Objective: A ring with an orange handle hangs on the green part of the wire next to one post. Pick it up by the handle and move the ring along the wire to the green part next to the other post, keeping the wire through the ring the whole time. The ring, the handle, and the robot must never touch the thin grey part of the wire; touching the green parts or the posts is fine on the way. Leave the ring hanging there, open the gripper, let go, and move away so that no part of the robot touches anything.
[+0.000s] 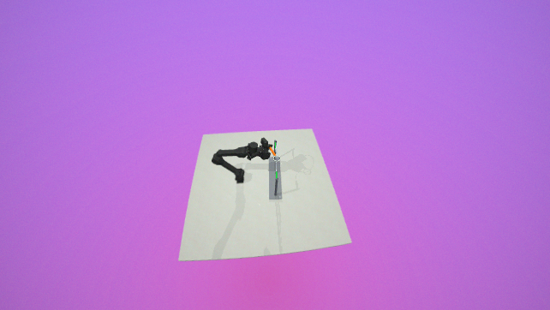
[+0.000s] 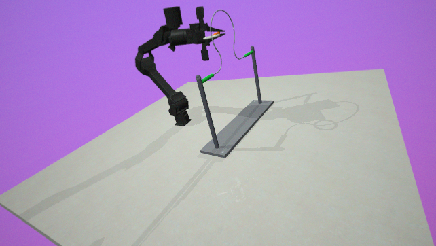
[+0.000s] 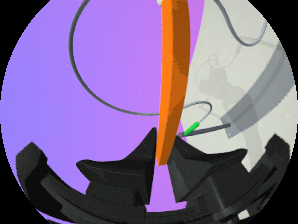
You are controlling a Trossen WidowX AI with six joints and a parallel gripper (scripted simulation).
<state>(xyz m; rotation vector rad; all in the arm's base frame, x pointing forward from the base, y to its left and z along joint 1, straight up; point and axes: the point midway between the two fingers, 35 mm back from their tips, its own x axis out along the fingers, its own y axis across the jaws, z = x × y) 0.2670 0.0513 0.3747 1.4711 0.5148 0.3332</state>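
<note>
My gripper tip is now 9 cm to the left of the ring with orange handle.
</note>
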